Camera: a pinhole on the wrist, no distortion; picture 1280 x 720 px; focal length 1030.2 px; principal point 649.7 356.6 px. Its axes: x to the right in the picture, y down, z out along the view. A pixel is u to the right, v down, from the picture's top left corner.
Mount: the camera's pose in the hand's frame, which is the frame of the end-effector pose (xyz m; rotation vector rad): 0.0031 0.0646 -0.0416 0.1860 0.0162 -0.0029
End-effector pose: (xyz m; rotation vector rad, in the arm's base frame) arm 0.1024 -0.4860 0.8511 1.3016 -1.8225 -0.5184
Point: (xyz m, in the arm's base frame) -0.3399 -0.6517 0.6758
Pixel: 914.5 555.2
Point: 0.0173 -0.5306 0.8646
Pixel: 1135.4 337.7
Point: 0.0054 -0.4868 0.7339
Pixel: 460.3 64.9
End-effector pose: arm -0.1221 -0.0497 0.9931 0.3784 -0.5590 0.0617
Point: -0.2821 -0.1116 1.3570
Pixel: 771.0 612.4
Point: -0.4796 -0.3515 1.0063
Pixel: outside the picture
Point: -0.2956 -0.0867 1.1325
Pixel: 325.4 445.8
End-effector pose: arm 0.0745 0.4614 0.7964 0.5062 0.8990 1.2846
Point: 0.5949 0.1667 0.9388
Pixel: outside the picture
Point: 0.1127 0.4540 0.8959
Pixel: 330.0 442.5
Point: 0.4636 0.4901 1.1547
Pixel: 506.1 520.2
